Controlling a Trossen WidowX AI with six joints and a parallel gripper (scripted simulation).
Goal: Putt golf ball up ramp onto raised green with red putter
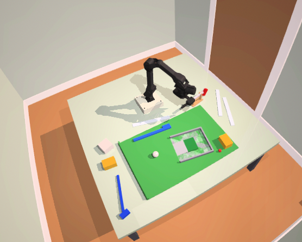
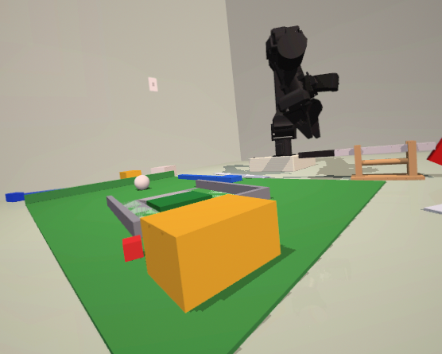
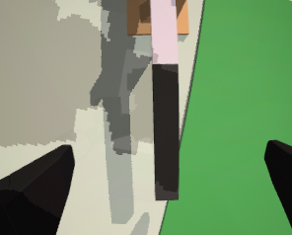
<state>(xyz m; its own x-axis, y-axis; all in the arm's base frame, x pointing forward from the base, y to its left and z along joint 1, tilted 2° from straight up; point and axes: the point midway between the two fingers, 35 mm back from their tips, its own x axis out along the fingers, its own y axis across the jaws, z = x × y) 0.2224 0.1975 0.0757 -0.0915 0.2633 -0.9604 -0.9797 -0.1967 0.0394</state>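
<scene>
Now: gripper tip 30 mm past the wooden rack, 130 mm to the right of it and 70 mm above it. From my gripper tip the other things lie so: white golf ball (250 mm ahead, 400 mm to the right, 70 mm below); then red cube (450 mm ahead, 10 mm to the left, 90 mm below); then pale block (20 mm ahead, 690 mm to the right, 80 mm below).
</scene>
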